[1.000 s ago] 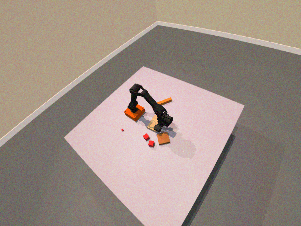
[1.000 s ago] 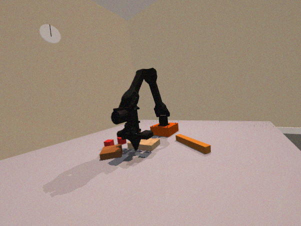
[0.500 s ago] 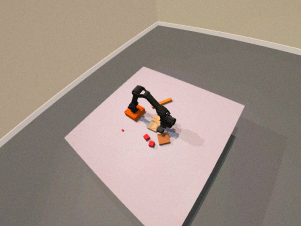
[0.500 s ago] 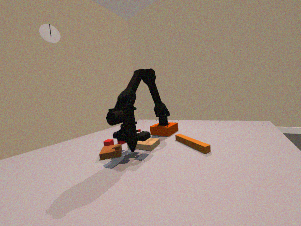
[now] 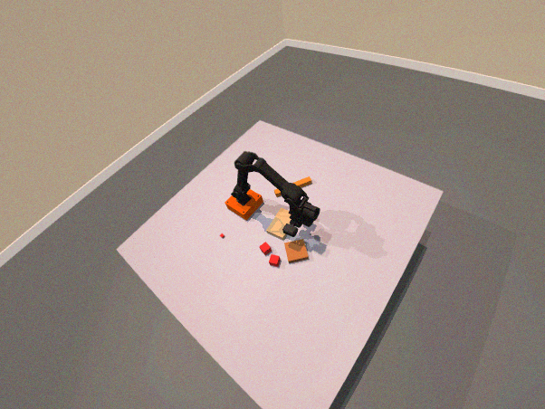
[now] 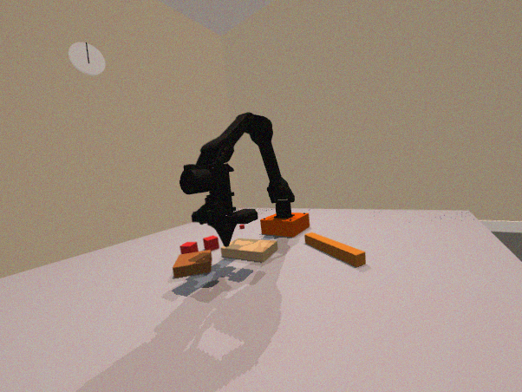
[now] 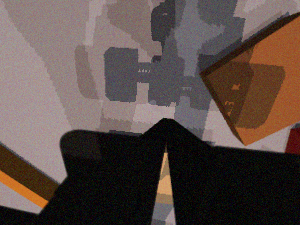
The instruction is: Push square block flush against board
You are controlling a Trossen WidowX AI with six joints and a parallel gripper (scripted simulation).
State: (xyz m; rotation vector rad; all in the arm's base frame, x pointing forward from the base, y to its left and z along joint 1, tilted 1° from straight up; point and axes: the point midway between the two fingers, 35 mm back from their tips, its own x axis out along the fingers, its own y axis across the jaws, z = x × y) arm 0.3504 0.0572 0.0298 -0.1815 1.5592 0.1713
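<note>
Now: gripper tip 100 mm past the tan board, 20 mm to the left of it and 50 mm above it. From my gripper tip the other things lie so: tiny red cube 300 mm behind, 270 mm to the right, 50 mm below; long orange bar 220 mm behind, 200 mm to the left, 40 mm below; orange-brown square block 60 mm ahead, 90 mm to the right, 50 mm below.
</note>
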